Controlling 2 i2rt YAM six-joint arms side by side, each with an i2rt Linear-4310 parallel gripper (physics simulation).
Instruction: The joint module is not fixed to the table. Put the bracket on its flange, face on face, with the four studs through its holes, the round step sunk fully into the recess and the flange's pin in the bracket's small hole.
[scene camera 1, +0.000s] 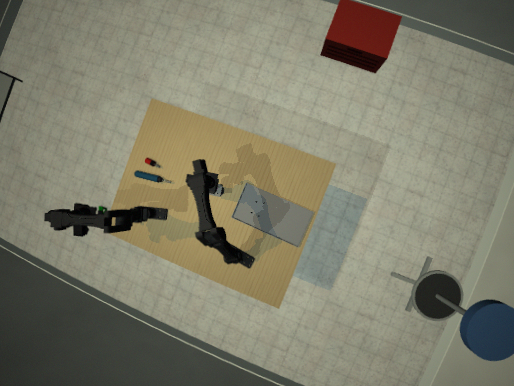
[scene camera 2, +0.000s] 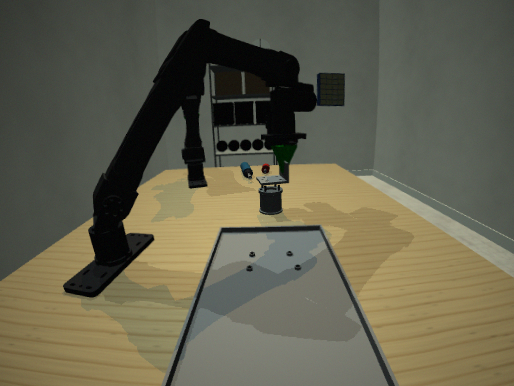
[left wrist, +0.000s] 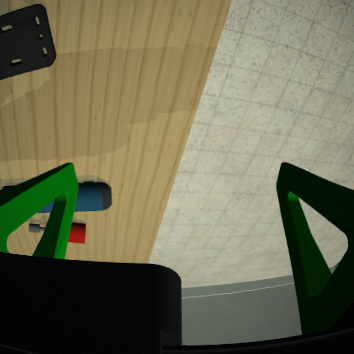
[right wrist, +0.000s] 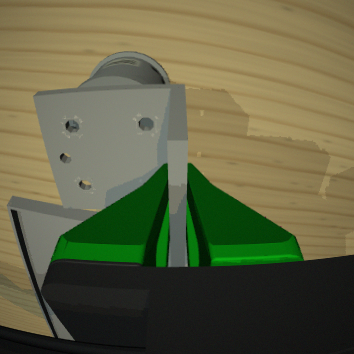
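Seen in the pictures: left gripper, fingertip midpoint: (scene camera 1: 98, 208) (left wrist: 176, 173); right gripper, fingertip midpoint: (scene camera 1: 215, 183) (scene camera 2: 283, 172) (right wrist: 177, 174); left arm's base at its link origin: (scene camera 1: 152, 212) (scene camera 2: 196, 181); right arm's base at its link origin: (scene camera 1: 237, 254) (scene camera 2: 115, 261).
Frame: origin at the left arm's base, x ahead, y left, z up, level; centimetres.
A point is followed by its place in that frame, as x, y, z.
The grey L-shaped bracket (scene camera 1: 218, 190) @[17.2, -43.1, 8.8] (scene camera 2: 270, 179) @[16.9, -42.0, 8.8] (right wrist: 112, 145) @[17.7, -40.7, 8.8] has its holed plate roughly level above the dark grey joint module (scene camera 2: 270, 201) @[16.1, -43.8, 3.6] (right wrist: 131, 67) @[18.3, -38.5, 3.2], which stands upright on the table. In scene camera 2 a gap shows between plate and flange, with studs in it; the faces are apart. The small hole shows in the right wrist view; the pin and recess are hidden. My right gripper (scene camera 2: 284, 164) @[20.7, -41.8, 10.1] (right wrist: 177, 174) @[20.7, -41.8, 10.1] is shut on the bracket's upright wall. My left gripper (scene camera 1: 101, 209) @[2.3, 19.4, 20.8] (left wrist: 176, 173) @[2.3, 19.4, 20.8] is open and empty, high near the table's left edge in scene camera 1.
A grey tray (scene camera 1: 290, 224) @[1.3, -84.4, 0.4] (scene camera 2: 285, 320) @[5.7, -77.8, 0.4] (right wrist: 37, 237) @[2.7, -56.2, 0.4] holds several small dark nuts beside the module. A blue screwdriver (scene camera 1: 148, 176) @[22.0, 2.0, 4.1] (scene camera 2: 245, 168) @[20.2, -2.9, 3.9] (left wrist: 92, 196) @[21.6, 10.0, 3.5] and a red one (scene camera 1: 150, 162) @[30.6, 1.9, 3.4] (scene camera 2: 265, 168) @[30.0, 0.3, 2.4] (left wrist: 77, 233) @[30.4, 5.0, 2.8] lie on the table (scene camera 1: 175, 125) @[54.8, -10.1, 0.0].
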